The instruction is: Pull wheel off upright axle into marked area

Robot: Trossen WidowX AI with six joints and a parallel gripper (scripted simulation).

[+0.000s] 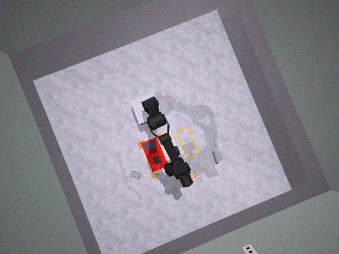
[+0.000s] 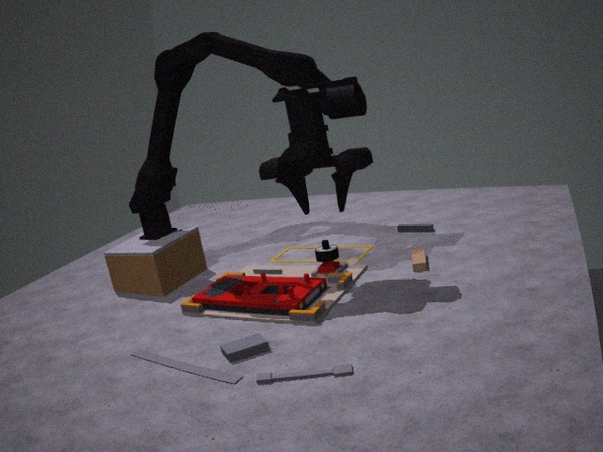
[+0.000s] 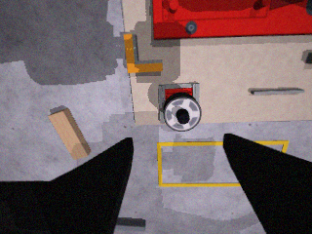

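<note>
My gripper tip is 10 mm past the wheel and 70 mm above it. Also, from my gripper tip: thin strip: 30 mm behind, 360 mm to the right, 110 mm below; then tan block: 140 mm ahead, 70 mm to the left, 100 mm below.
</note>
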